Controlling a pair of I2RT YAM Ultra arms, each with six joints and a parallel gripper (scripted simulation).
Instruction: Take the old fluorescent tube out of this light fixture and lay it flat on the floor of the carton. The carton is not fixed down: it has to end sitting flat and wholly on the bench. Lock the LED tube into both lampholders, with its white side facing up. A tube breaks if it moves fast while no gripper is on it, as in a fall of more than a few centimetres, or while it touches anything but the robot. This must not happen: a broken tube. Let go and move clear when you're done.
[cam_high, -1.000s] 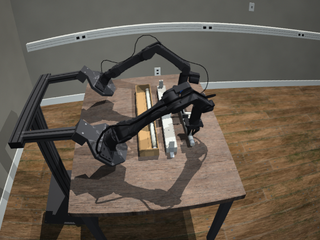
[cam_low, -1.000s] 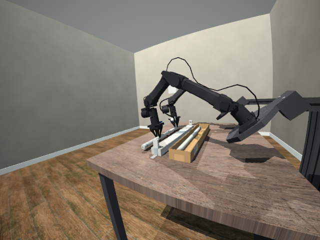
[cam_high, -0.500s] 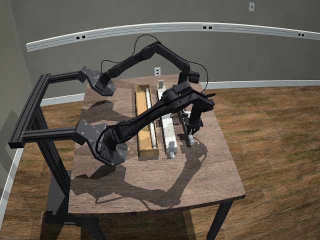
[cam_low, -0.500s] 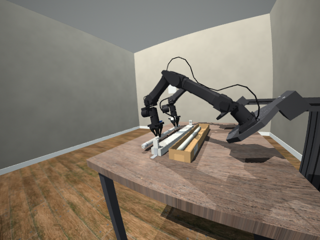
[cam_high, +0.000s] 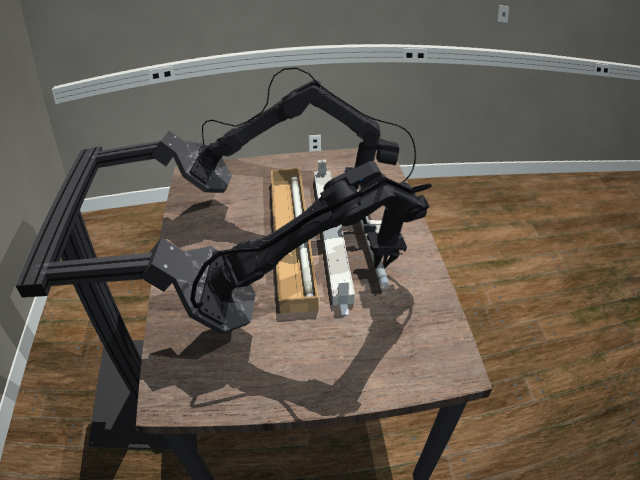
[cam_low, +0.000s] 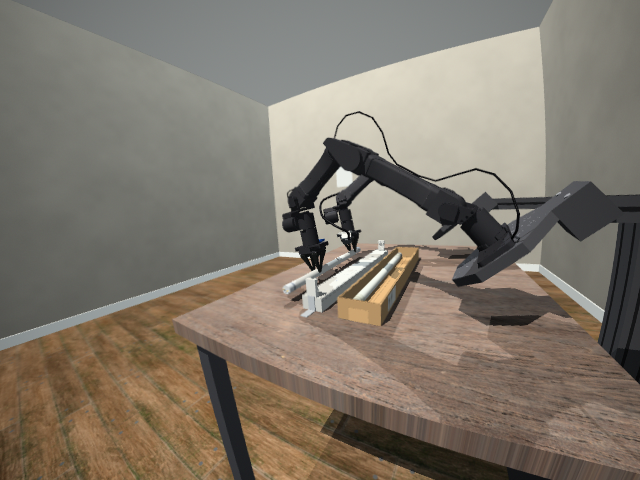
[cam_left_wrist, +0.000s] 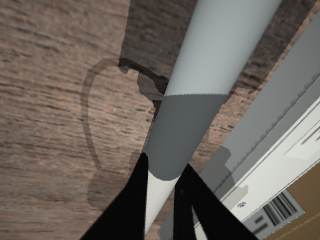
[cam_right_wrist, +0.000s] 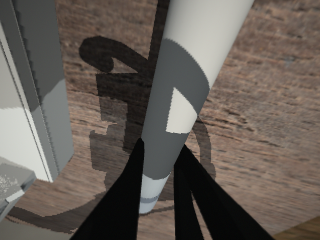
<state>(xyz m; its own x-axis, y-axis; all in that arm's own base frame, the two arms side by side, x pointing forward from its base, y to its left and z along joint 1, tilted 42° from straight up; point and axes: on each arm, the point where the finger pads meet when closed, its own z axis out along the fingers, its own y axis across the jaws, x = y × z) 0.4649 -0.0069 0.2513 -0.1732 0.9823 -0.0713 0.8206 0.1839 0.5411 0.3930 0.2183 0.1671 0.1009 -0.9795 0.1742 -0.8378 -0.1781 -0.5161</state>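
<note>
Now: the LED tube 1 cm behind my left hand, 12 cm to the right of it and 1 cm below it. Round my left hand: old fluorescent tube 21 cm behind, 10 cm to the right, 3 cm below; light fixture 12 cm behind, 11 cm to the right, 1 cm above; carton 24 cm behind, 9 cm to the right, 2 cm below.
</note>
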